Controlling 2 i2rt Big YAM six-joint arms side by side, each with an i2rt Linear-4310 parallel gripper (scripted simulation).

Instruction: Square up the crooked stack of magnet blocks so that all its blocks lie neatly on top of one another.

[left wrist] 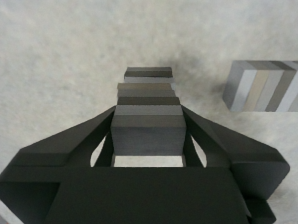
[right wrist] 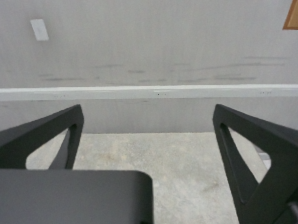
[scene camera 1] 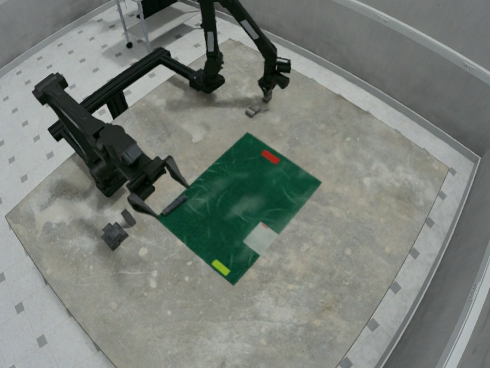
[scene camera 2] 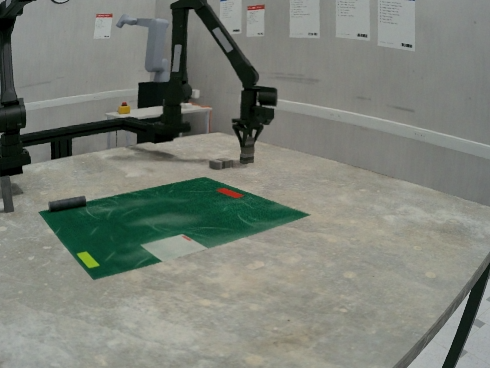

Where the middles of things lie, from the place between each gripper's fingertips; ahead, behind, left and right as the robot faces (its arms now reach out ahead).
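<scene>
Left hand: 2 cm below the magnet block (left wrist: pixel 133 135). Right gripper (scene camera 1: pixel 174 202): from the block, 91 cm to the right, 27 cm past, 52 cm above.
</scene>
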